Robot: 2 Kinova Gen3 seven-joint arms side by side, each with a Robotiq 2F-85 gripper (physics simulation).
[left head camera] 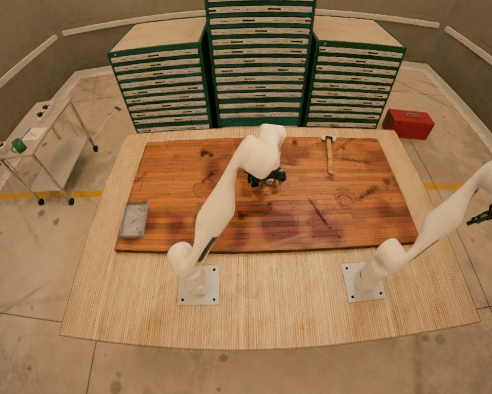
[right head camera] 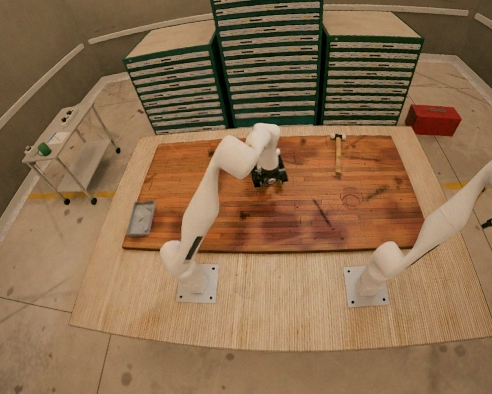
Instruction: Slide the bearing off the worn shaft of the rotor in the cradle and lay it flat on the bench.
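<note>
My left gripper is black and points down over the upper middle of the wooden bench top. A small grey round part shows at it in both views, too small to name surely. A little brownish-gold shows just below it. The left arm and gripper cover this spot, so the rotor, cradle, shaft and bearing cannot be made out, and neither can the left fingertips. My right gripper is partly in view at the right picture edge, beyond the table; its finger opening cannot be made out.
A grey tray lies at the left end of the bench top. A hammer lies at the upper right. Green drawer cabinets stand behind. A red toolbox is on the floor at right.
</note>
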